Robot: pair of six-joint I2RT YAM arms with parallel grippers.
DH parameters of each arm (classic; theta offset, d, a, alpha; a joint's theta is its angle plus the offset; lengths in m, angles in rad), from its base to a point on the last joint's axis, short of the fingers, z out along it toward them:
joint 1: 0 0.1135 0.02 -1.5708
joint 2: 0 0 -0.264 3.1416
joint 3: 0.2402 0 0.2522 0
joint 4: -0.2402 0 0.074 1.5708
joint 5: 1.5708 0 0 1.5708
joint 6: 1.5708 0.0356 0 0
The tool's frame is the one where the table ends.
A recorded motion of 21 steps. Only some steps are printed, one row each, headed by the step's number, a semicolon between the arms.
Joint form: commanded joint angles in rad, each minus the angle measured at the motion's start. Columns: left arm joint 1, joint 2, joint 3, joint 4, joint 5, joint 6; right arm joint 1, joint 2, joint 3, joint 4, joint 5, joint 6.
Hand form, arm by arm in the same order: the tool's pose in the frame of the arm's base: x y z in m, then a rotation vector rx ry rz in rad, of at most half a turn. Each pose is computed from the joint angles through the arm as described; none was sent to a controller.
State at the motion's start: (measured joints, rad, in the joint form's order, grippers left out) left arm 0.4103 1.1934 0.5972 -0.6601 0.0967 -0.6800; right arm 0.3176 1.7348 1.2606 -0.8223 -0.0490 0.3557
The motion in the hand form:
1: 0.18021 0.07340 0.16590 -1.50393 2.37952 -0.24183; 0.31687 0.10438 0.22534 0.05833 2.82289 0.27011
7: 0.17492 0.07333 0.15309 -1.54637 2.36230 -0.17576; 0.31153 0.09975 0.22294 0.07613 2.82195 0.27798
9: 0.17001 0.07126 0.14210 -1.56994 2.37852 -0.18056; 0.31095 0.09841 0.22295 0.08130 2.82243 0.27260
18: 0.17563 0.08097 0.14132 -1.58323 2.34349 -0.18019; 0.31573 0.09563 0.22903 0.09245 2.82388 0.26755
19: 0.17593 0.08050 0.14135 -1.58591 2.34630 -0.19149; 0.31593 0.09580 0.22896 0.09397 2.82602 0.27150
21: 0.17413 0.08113 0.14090 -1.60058 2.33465 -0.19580; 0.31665 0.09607 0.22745 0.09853 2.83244 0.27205
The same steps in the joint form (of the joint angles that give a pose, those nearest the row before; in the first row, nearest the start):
1: -0.0022 -0.0016 -0.0096 0.0343 0.0199 -0.0593; -0.0077 -0.0566 -0.0134 0.0338 -0.0292 0.0094
7: -0.0007 0.0045 -0.0587 0.0785 -0.0293 -0.0808; -0.0169 -0.0796 -0.0487 0.0476 -0.0353 0.0140
9: 0.0008 0.0153 -0.0969 0.1016 -0.0231 -0.0870; -0.0200 -0.0826 -0.0518 0.0461 -0.0323 0.0140
18: 0.0361 0.0536 -0.0803 0.1431 -0.0186 -0.0747; -0.0323 -0.0719 -0.0150 0.0170 -0.0322 0.0094
19: 0.0346 0.0552 -0.0787 0.1402 -0.0109 -0.0778; -0.0323 -0.0704 -0.0135 0.0154 -0.0353 0.0109
21: 0.0422 0.0491 -0.0848 0.1417 -0.0078 -0.0840; -0.0323 -0.0643 -0.0119 0.0139 -0.0369 0.0140

